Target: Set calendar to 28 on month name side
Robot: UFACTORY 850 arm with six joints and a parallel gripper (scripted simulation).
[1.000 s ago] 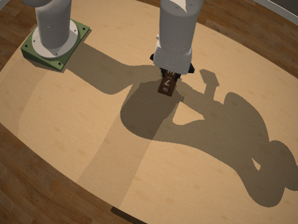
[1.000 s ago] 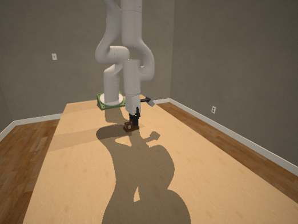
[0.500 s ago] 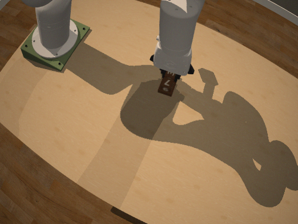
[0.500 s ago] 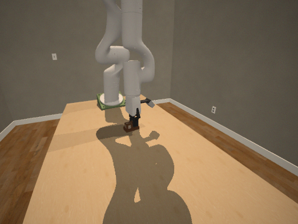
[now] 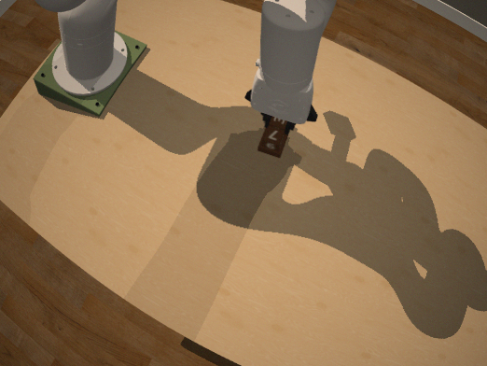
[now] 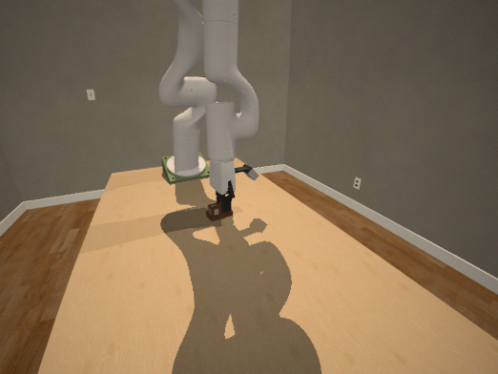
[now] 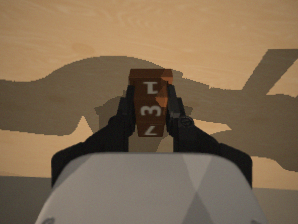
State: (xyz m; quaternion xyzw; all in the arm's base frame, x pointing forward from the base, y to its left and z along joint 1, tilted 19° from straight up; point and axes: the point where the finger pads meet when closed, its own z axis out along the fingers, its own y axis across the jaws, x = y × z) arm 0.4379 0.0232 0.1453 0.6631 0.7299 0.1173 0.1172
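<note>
Now: the tray 30 mm below my hand and 20 mm to the right of it.
</note>
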